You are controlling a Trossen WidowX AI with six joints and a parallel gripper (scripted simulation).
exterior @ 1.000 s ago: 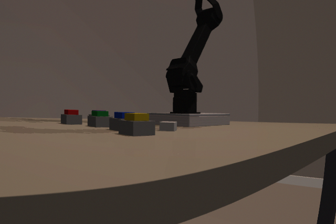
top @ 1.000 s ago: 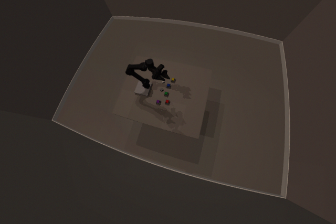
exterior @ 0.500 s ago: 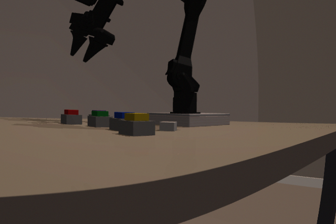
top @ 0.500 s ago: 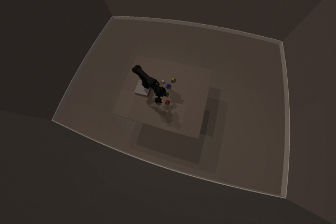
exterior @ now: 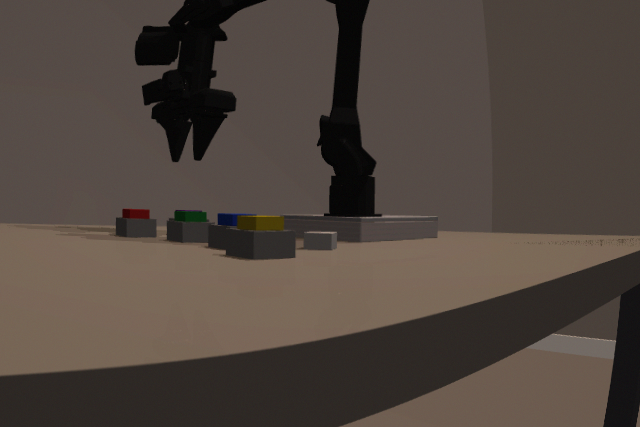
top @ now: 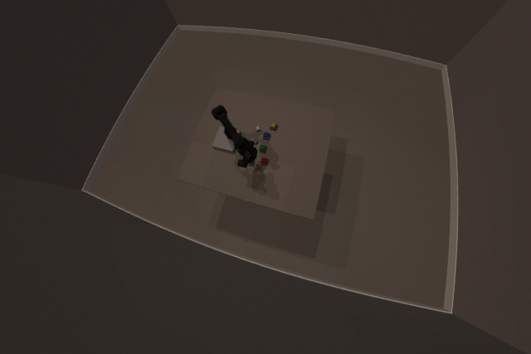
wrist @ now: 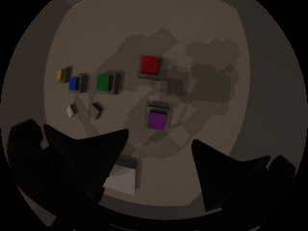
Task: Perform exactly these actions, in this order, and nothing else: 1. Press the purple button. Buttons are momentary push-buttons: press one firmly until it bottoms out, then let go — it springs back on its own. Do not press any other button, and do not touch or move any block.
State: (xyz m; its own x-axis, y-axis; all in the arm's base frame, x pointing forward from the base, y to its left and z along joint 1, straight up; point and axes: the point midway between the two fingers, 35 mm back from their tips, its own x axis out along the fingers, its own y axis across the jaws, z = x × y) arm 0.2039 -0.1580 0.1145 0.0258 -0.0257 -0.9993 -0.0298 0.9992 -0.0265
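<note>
My gripper tip is 8 cm above the purple button and 1 cm past it. Also, from my gripper tip: red button: 10 cm ahead, 8 cm below, 4 cm to the left; blue button: 24 cm to the left, 8 cm below, 5 cm ahead; green button: 13 cm to the left, 8 cm below, 5 cm ahead.
</note>
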